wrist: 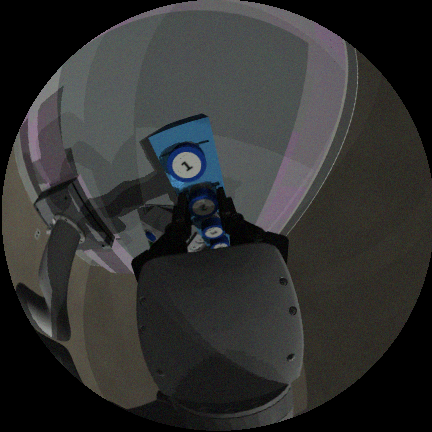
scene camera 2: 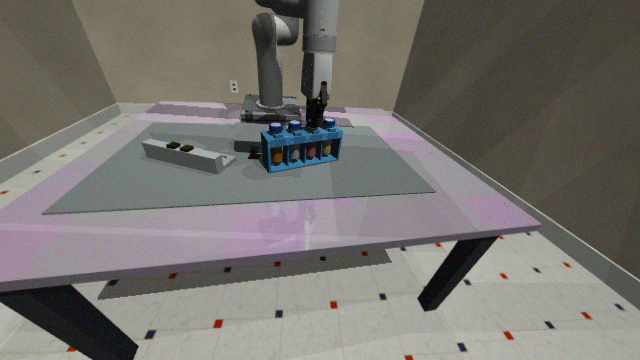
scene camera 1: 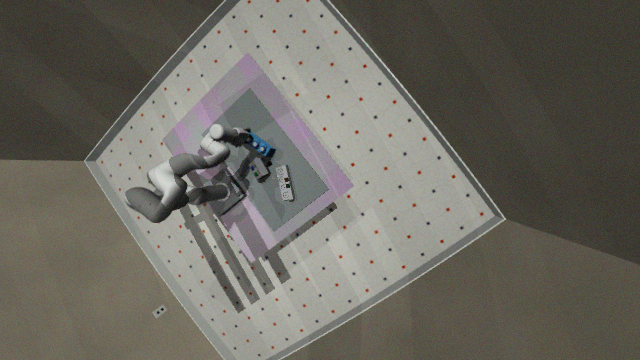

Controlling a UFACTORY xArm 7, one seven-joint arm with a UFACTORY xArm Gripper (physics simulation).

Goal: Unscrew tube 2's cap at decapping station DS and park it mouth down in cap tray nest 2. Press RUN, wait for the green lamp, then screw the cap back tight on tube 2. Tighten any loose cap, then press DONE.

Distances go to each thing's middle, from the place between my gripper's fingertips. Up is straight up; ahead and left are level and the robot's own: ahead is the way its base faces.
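There's a grey button box [scene camera 2: 247, 135] that I can see, and my gripper is 7 cm above it, 4 cm past it and 17 cm to the left of it.
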